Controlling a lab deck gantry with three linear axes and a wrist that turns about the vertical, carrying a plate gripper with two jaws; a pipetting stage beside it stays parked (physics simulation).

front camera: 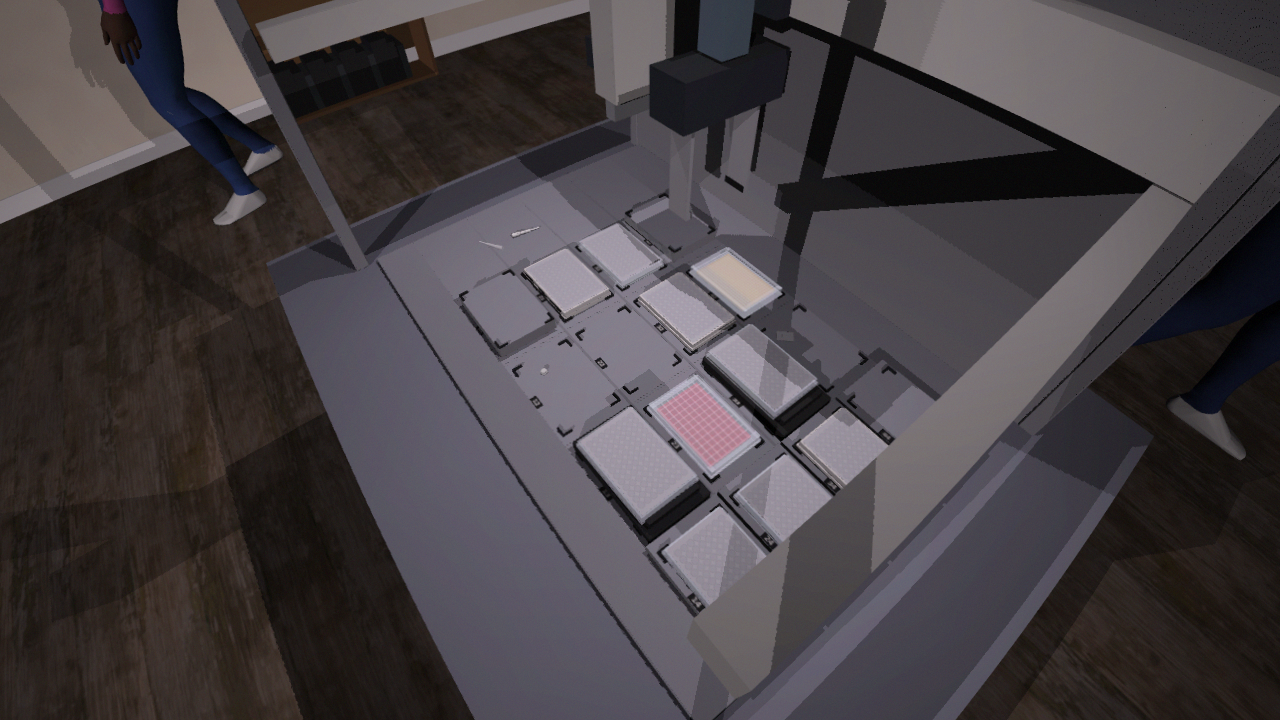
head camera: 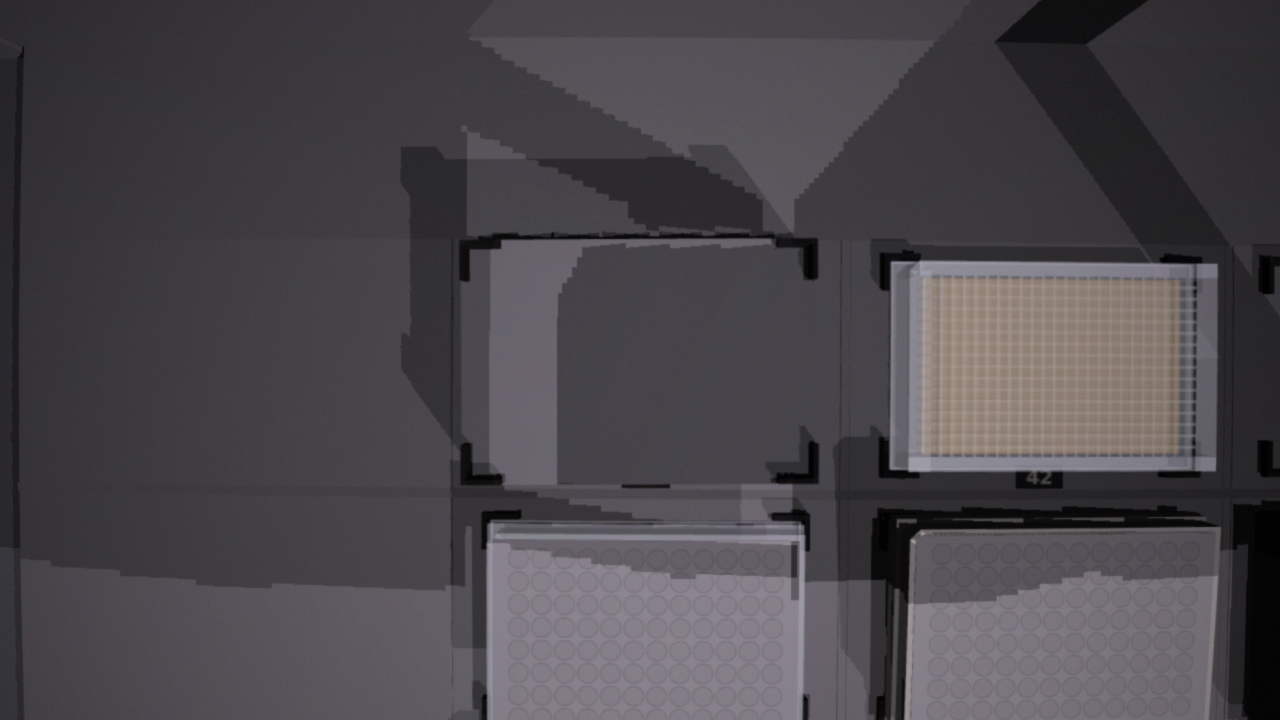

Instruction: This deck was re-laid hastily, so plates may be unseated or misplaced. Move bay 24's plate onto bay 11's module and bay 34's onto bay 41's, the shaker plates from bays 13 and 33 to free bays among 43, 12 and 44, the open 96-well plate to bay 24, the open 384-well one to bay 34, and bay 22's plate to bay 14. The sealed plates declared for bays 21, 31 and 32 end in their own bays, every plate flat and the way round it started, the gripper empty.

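Frame: origin at the robot's base, x ahead, y right, z down, level; centimetres.
Seen in the pictures: gripper, fingertip midpoint: [front camera: 708, 199]; robot's base, link origin: [front camera: 464, 304].
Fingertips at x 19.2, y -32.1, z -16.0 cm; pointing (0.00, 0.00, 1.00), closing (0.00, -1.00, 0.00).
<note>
Offsets run from my fingertips to a thing's middle. "spot": to the spot under its first point.
My gripper [front camera: 708, 202] is open and empty over bay 41's bare module @(spot: dx -8.0, dy -5.4, dz +14.1 cm) [front camera: 693, 234] [head camera: 680, 376]; its jaws do not show in the head view. The open tan 384-well plate @(dx +3.6, dy -4.3, dz +15.3 cm) [front camera: 735, 280] [head camera: 1051, 367] lies at bay 42. Plates stand at bay 31 @(spot: dx -12.2, dy +6.8, dz +14.6 cm) [front camera: 620, 253] [head camera: 644, 626], bay 32 @(spot: dx +4.0, dy +6.4, dz +14.4 cm) [front camera: 686, 308] [head camera: 1060, 635], slightly askew, and bay 21 @(spot: dx -12.3, dy +17.3, dz +14.6 cm) [front camera: 566, 280]. Bay 11's module @(spot: dx -12.4, dy +27.7, dz +14.1 cm) [front camera: 507, 308] is bare. The pink open 96-well plate @(dx +20.0, dy +17.1, dz +15.3 cm) [front camera: 704, 422] is at bay 23. Shaker plates @(dx +19.9, dy +27.9, dz +13.1 cm) [front camera: 637, 463] @(dx +19.3, dy +6.4, dz +13.1 cm) [front camera: 760, 371] are at bays 13 and 33. Further plates are at bay 34 @(spot: dx +34.0, dy +6.7, dz +13.1 cm) [front camera: 844, 445], bay 24 @(spot: dx +34.0, dy +17.5, dz +13.1 cm) [front camera: 783, 497] and bay 14 @(spot: dx +34.0, dy +28.2, dz +13.1 cm) [front camera: 713, 555].
A small white piece @(dx -0.1, dy +29.0, dz +15.8 cm) [front camera: 544, 369] lies in bay 12. A pale tube @(dx -28.5, dy +15.7, dz +15.7 cm) [front camera: 525, 231] and a thin tip @(spot: dx -29.3, dy +22.3, dz +15.5 cm) [front camera: 490, 243] lie on the deck beyond bay 21. Bays 22, 43 and 44 hold no plate. A gantry beam [front camera: 895, 474] partly hides the near right plates.
</note>
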